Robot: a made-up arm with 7 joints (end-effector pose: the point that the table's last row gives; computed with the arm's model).
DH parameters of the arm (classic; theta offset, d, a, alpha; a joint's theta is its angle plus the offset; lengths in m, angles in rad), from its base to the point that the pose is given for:
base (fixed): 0 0.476 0.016 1.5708
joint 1: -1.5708 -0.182 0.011 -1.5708
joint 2: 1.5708 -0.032 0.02 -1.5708
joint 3: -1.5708 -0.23 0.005 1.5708
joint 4: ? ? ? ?
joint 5: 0 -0.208 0.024 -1.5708
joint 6: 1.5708 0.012 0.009 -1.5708
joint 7: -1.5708 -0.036 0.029 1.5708
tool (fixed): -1.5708 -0.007 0 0
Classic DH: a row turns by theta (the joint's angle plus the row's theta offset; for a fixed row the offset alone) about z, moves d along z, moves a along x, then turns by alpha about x.
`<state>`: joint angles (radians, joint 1 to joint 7).
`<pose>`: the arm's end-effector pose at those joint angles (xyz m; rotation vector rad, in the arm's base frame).
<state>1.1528 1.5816 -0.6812 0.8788 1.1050 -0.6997 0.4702</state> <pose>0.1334 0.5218 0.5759 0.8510 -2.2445 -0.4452</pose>
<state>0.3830 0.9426 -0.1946 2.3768 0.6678 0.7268 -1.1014</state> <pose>0.1015 0.2225 0.5022 0.7972 -1.8530 0.1457</pose>
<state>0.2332 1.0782 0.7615 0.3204 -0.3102 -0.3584 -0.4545</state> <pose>0.1244 0.5809 0.4132 1.6886 -0.9979 0.4351</pose>
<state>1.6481 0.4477 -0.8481 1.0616 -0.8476 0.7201 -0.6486</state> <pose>0.3388 0.1157 0.6011 2.3986 -1.7398 0.0732</pose>
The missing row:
joint 4: 0 0.032 0.029 -1.5708
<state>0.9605 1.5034 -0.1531 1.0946 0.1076 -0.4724 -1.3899</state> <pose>0.1405 0.4253 0.5842 -1.7943 1.9564 -0.7985</pose>
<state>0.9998 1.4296 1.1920 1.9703 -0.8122 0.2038 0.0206</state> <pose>-0.0703 0.2561 0.6219 -2.3942 1.0068 -0.8979</pose>
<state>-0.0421 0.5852 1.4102 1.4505 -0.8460 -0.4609 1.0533</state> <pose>0.0941 0.4778 0.4595 0.9989 -0.7219 -0.6219</pose>
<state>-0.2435 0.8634 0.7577 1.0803 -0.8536 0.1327 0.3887</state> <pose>0.1880 0.4850 0.3743 1.1671 -0.2964 -0.5514</pose>
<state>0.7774 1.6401 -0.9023 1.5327 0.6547 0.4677 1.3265</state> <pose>0.2412 0.3823 0.4377 -0.3591 -0.3588 -0.8947</pose>
